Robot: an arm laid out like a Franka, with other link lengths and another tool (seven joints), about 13 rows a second.
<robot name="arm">
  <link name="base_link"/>
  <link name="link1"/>
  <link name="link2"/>
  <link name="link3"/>
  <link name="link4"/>
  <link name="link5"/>
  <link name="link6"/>
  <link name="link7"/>
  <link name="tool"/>
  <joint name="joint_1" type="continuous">
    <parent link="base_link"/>
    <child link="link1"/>
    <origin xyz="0 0 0.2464" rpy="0 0 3.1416"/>
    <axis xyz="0 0 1"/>
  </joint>
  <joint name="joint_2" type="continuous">
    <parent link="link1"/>
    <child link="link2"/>
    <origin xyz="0 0 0" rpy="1.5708 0 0"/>
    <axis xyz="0 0 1"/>
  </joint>
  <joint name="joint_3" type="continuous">
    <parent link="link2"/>
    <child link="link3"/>
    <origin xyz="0 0.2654 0" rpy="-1.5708 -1.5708 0"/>
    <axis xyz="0 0 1"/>
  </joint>
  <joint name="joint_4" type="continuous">
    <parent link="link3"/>
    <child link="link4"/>
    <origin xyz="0 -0.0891 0" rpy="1.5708 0 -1.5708"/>
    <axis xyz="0 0 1"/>
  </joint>
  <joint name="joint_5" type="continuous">
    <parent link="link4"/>
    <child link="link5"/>
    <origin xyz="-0.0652 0.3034 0" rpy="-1.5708 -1.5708 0"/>
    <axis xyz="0 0 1"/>
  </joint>
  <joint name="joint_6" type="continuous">
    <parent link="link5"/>
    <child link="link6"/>
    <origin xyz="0 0 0" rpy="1.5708 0 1.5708"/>
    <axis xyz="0 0 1"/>
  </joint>
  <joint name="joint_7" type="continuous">
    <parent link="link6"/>
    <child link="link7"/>
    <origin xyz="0.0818 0 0" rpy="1.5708 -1.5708 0"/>
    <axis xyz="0 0 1"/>
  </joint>
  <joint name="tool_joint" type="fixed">
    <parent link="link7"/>
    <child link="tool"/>
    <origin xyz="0.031 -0.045 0.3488" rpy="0.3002 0 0.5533"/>
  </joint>
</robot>
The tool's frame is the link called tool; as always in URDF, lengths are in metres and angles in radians. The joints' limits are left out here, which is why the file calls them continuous.
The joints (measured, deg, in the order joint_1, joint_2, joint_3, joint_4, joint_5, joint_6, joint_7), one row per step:
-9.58 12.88 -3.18 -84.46 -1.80 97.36 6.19
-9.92 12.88 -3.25 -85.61 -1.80 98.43 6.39
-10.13 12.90 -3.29 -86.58 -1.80 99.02 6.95
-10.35 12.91 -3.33 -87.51 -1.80 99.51 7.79
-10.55 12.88 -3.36 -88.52 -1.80 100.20 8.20
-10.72 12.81 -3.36 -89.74 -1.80 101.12 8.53
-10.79 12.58 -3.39 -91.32 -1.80 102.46 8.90
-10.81 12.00 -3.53 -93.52 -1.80 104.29 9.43
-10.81 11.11 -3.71 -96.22 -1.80 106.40 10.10
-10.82 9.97 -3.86 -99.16 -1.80 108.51 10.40
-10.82 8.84 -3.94 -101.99 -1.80 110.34 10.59
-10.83 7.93 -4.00 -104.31 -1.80 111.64 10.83
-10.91 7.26 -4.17 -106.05 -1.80 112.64 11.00
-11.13 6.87 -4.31 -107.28 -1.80 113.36 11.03
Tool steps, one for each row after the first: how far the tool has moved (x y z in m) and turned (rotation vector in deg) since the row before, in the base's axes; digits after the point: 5 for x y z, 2 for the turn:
-0.00140 -0.00406 -0.00636 0.01 0.07 -0.58
-0.00320 -0.00228 -0.00622 0.08 0.37 -0.79
-0.00391 -0.00240 -0.00600 0.08 0.41 -1.09
-0.00277 -0.00200 -0.00580 0.06 0.27 -0.62
-0.00242 -0.00138 -0.00650 0.05 0.21 -0.48
-0.00171 -0.00082 -0.00675 0.01 -0.01 -0.43
-0.00239 -0.00133 -0.00688 -0.05 -0.23 -0.64
-0.00364 -0.00125 -0.00700 -0.06 -0.32 -0.79
-0.00458 -0.00046 -0.00641 -0.02 -0.33 -0.40
-0.00551 0.00072 -0.00635 0.04 -0.15 -0.23
-0.00605 0.00090 -0.00581 0.09 0.08 -0.28
-0.00520 -0.00108 -0.00443 0.05 0.05 -0.40
-0.00443 -0.00227 -0.00389 0.05 0.11 -0.37

